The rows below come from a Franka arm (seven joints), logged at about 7 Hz.
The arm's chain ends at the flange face. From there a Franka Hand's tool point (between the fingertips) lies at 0.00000 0.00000 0.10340 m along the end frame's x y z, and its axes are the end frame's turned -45 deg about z.
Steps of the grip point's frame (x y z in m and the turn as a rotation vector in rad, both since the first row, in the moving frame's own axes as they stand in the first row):
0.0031, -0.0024, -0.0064, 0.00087, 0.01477, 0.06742
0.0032, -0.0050, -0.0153, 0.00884, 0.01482, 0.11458
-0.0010, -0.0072, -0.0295, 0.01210, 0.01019, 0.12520
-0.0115, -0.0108, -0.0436, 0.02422, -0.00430, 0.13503
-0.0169, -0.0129, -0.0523, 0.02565, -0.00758, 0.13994
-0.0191, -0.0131, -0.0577, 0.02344, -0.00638, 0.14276
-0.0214, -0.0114, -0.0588, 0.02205, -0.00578, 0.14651
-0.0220, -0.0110, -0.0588, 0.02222, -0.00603, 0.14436
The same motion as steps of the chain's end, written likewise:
-0.0006, -0.0028, -0.0064, 0.01106, 0.00983, 0.06742
-0.0018, -0.0041, -0.0153, 0.01673, 0.00423, 0.11458
-0.0058, -0.0027, -0.0295, 0.01576, -0.00135, 0.12520
-0.0138, 0.0021, -0.0436, 0.01409, -0.02017, 0.13503
-0.0187, 0.0043, -0.0523, 0.01278, -0.02350, 0.13994
-0.0207, 0.0056, -0.0577, 0.01206, -0.02109, 0.14276
-0.0213, 0.0084, -0.0588, 0.01150, -0.01968, 0.14651
-0.0214, 0.0091, -0.0588, 0.01145, -0.01998, 0.14436

